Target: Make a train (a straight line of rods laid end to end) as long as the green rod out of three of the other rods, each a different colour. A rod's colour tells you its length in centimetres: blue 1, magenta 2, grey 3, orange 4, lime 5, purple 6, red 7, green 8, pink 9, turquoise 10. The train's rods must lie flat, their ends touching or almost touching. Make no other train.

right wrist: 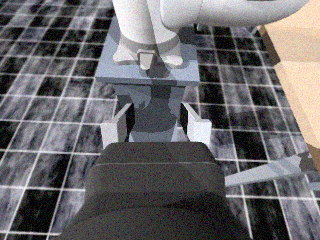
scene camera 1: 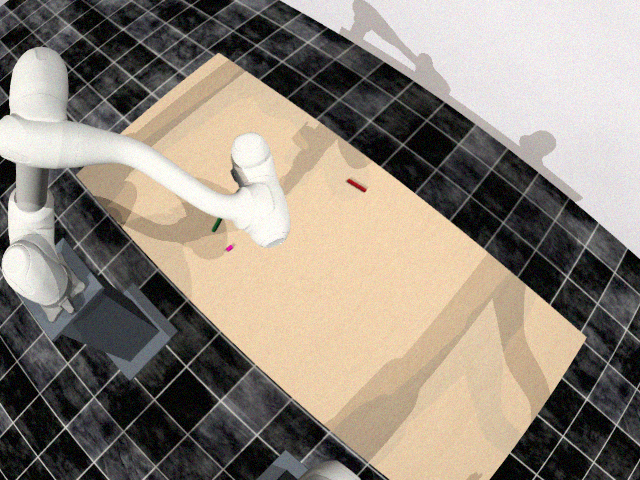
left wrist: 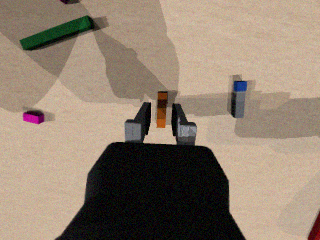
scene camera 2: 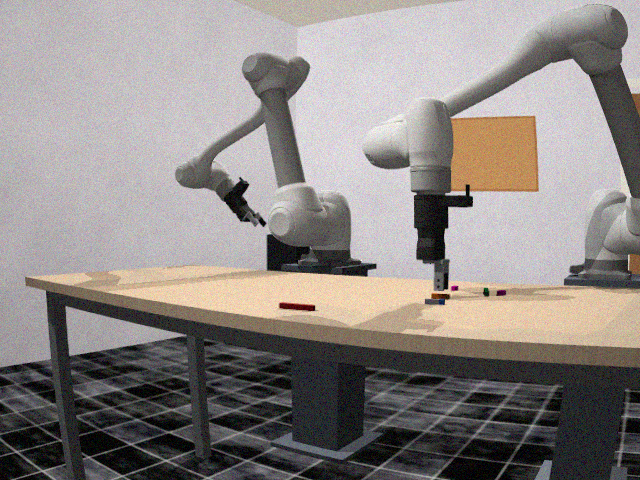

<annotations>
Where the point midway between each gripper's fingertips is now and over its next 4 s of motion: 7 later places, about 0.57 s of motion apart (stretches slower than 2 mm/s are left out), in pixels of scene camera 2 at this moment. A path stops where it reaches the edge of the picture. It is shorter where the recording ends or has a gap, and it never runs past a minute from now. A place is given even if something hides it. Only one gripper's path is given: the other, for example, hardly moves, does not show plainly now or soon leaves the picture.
My left gripper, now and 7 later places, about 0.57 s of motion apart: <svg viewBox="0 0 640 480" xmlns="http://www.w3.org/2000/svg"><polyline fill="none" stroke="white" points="441,290 440,294 440,296 440,271 438,249 414,251 414,268 413,294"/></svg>
</annotations>
